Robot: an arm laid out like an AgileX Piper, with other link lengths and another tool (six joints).
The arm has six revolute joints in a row. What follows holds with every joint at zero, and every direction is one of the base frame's.
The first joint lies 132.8 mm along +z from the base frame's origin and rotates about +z.
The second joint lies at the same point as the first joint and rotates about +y.
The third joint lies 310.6 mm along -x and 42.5 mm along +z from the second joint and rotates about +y.
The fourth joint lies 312.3 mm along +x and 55.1 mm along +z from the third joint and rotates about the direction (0.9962, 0, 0.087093).
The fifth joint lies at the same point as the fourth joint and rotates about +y.
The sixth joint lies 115.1 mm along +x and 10.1 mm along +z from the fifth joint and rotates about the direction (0.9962, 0, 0.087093).
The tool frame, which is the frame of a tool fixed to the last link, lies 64.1 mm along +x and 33 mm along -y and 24.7 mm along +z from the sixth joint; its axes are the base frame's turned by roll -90.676, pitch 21.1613 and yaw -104.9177 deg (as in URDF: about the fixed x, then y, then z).
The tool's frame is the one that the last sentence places.
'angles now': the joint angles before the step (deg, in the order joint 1, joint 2, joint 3, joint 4, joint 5, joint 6). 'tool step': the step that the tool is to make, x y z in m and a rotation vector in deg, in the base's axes. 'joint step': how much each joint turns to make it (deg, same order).
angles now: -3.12, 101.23, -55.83, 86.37, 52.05, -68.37
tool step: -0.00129, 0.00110, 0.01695, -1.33, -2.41, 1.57
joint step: 0.00, -1.90, -0.63, -1.93, 0.46, 0.03
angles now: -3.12, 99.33, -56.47, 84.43, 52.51, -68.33
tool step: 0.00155, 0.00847, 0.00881, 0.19, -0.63, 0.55
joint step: 1.14, -0.51, -0.85, -0.06, -0.26, 0.97
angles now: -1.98, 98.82, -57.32, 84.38, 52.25, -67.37
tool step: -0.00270, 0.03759, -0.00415, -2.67, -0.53, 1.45
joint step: 6.21, 0.00, -0.05, 0.62, -5.44, 0.09
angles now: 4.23, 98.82, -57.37, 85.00, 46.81, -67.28
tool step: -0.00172, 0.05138, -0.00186, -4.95, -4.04, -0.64
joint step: 9.81, 0.07, 0.00, 4.97, -11.82, -4.21
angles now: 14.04, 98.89, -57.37, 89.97, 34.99, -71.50
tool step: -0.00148, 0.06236, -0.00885, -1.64, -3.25, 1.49
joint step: 9.33, 3.83, -2.55, 10.09, -7.47, -8.66
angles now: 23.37, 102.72, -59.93, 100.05, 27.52, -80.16
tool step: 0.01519, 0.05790, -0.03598, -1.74, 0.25, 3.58
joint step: 5.48, 10.01, -8.14, 2.74, -2.17, -3.00
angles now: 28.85, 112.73, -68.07, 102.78, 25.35, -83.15
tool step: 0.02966, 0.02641, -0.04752, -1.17, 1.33, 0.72
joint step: 0.94, 10.83, -9.07, 0.10, -0.39, -0.27
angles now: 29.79, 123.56, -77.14, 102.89, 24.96, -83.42
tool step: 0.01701, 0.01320, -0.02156, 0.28, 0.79, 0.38
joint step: 0.11, 5.60, -5.78, -1.48, 0.46, 1.96
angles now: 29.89, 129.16, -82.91, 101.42, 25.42, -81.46
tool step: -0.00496, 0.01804, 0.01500, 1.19, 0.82, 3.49
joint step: 0.76, -0.30, -2.54, -7.26, 2.60, 7.41
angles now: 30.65, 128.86, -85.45, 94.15, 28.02, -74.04
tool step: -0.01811, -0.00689, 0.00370, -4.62, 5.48, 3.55
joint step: -0.36, -2.54, -0.04, -19.82, 3.39, 18.94
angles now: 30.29, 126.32, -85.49, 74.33, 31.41, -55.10
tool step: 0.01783, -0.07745, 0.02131, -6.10, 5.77, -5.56
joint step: -6.96, -4.79, 0.00, -20.45, 5.25, 20.79
